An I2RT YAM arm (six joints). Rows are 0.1 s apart.
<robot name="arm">
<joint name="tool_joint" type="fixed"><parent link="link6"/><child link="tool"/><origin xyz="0 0 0" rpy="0 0 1.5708"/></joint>
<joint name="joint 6" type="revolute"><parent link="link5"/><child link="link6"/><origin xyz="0.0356 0 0.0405" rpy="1.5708 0 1.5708"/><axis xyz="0 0 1"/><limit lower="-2.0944" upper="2.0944"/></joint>
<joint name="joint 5" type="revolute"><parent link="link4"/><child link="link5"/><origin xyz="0.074 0.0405 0.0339" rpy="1.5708 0 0"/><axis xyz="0 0 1"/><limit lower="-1.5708" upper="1.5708"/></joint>
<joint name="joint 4" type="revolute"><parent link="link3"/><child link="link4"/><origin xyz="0.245 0.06 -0.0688"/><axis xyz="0 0 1"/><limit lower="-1.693" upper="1.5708"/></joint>
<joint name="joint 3" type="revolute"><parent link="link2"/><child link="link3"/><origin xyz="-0.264 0 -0.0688" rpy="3.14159 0 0"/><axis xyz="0 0 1"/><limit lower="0" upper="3.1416"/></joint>
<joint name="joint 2" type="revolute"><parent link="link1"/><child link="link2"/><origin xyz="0.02 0.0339 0.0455" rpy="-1.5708 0 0"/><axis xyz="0 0 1"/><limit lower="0" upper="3.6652"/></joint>
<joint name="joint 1" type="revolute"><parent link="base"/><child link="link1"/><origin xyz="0 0 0.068"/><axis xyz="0 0 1"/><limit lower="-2.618" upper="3.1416"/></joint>
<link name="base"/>
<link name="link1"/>
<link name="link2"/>
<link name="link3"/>
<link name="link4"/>
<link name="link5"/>
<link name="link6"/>
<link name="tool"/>
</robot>
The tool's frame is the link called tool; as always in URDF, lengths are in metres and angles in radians.
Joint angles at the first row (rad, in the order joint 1, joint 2, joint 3, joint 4, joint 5, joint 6):
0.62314, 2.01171, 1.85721, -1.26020, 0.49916, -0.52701
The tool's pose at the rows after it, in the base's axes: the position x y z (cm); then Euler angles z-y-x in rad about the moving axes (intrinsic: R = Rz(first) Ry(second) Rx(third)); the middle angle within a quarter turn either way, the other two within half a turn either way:
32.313 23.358 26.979 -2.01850 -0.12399 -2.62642
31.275 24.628 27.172 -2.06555 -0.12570 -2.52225
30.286 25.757 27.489 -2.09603 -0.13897 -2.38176
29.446 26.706 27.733 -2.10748 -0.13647 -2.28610
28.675 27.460 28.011 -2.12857 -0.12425 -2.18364
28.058 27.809 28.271 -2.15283 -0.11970 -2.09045
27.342 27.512 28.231 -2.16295 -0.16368 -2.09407
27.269 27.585 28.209 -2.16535 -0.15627 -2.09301
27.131 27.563 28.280 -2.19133 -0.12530 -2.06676
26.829 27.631 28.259 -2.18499 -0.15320 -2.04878
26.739 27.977 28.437 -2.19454 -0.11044 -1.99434
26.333 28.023 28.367 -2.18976 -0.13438 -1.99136
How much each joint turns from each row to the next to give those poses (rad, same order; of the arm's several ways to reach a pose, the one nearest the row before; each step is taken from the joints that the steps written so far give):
0.04653, 0.00002, 0.00004, -0.01910, 0.01297, 0.00496
0.04923, -0.00002, -0.00004, -0.00495, 0.10605, 0.08242
0.04766, -0.00001, -0.00001, -0.00302, 0.14306, 0.05338
0.03777, 0.00002, 0.00003, 0.00113, 0.09498, 0.03471
0.03282, -0.00001, -0.00002, -0.00305, 0.10147, 0.04504
0.02212, 0.00002, 0.00002, -0.01946, 0.09423, 0.04500
0.00915, -0.00004, -0.00006, -0.07854, 0.00305, 0.03965
0.00268, 0.00040, -0.00033, -0.00043, 0.00038, 0.00994
0.00342, 0.00000, -0.00002, -0.01256, 0.02365, 0.05224
0.00802, 0.00228, 0.00000, -0.02255, 0.01984, -0.00188
0.00954, -0.00039, -0.00001, 0.02100, 0.05112, 0.02747
0.00916, 0.00157, -0.00110, -0.03014, 0.00420, 0.00991

